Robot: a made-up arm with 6 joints. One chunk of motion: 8 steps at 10 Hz.
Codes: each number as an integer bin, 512 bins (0 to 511) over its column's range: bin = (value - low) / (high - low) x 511, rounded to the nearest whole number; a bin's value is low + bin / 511 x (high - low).
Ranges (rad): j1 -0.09..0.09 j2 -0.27..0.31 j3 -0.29..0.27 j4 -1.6..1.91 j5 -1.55..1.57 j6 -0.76..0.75
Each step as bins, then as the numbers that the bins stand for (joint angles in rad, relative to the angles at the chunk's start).
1 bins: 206 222 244 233 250 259
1 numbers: -0.0174 -0.0180 -0.0226 0.0005 -0.0236 0.0053
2 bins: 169 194 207 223 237 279
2 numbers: -0.0305 -0.0498 -0.0632 -0.0682 -0.1030 0.0644
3 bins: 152 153 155 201 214 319
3 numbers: -0.0365 -0.0963 -0.1201 -0.2194 -0.2434 0.1826
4 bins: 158 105 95 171 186 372
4 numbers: -0.0343 -0.1508 -0.1859 -0.4254 -0.4143 0.3393
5 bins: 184 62 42 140 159 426
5 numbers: -0.0252 -0.1996 -0.2440 -0.6384 -0.5792 0.4988
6 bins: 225 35 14 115 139 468
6 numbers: -0.0107 -0.2303 -0.2747 -0.8101 -0.7013 0.6229
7 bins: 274 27 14 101 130 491
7 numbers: 0.0065 -0.2394 -0.2747 -0.9062 -0.7563 0.6909
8 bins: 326 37 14 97 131 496
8 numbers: 0.0248 -0.2280 -0.2747 -0.9337 -0.7502 0.7057
